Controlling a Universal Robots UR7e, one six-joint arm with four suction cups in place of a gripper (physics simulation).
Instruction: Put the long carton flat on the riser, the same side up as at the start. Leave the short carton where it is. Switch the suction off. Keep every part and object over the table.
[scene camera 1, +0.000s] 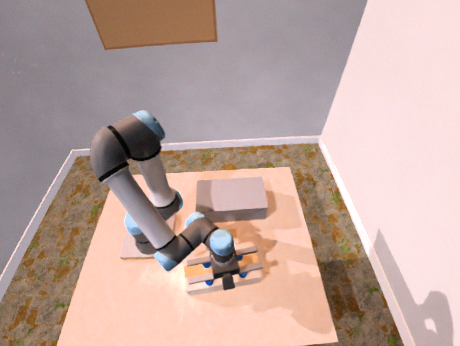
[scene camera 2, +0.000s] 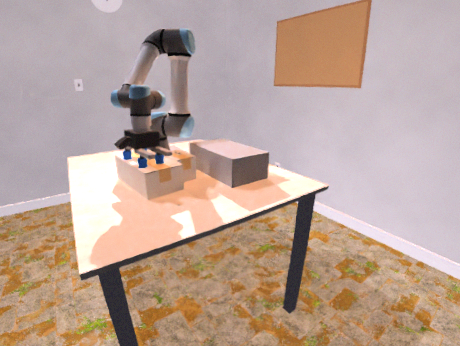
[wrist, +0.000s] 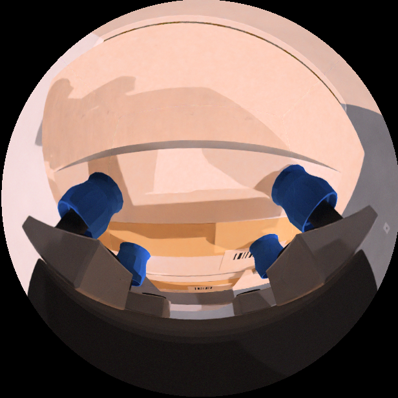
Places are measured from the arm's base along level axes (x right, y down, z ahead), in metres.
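Pixels of known places: end effector, tool point: (scene camera 2: 143, 161).
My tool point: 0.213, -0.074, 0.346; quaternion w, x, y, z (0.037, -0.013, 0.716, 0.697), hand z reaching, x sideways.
For each thing: its middle in the pictures, then the offset to it from my tool point, as dx, dy, dz. Level surfaces: height alone.
- long carton, body centre: (scene camera 2: 147, 171) (scene camera 1: 221, 268) -0.018, +0.051, -0.013
- table, its level: dy +0.102
- short carton, body centre: (scene camera 2: 177, 165) (scene camera 1: 221, 240) -0.151, +0.051, +0.000
- grey block riser, body centre: (scene camera 2: 226, 159) (scene camera 1: 230, 199) -0.368, +0.042, +0.079
The long carton (scene camera 1: 200, 288) (scene camera 2: 148, 182) (wrist: 167, 237) is pale with an orange tape strip and lies flat on the table (scene camera 1: 129, 316) (scene camera 2: 148, 223). The short carton (scene camera 2: 187, 167) lies right beside it, on the side toward the riser. The grey block riser (scene camera 1: 232, 197) (scene camera 2: 230, 156) stands further back with nothing on top. My suction gripper (scene camera 1: 222, 270) (scene camera 2: 143, 158) (wrist: 199, 227) sits directly over the long carton, and its blue cups rest on the carton's top face. The carton's underside still appears to be on the table.
The arm's base plate (scene camera 1: 128, 249) is at the table's left side, next to the cartons. The arm's elbow hangs low beside the riser. A pink wall stands to the right of the table and a grey wall behind it.
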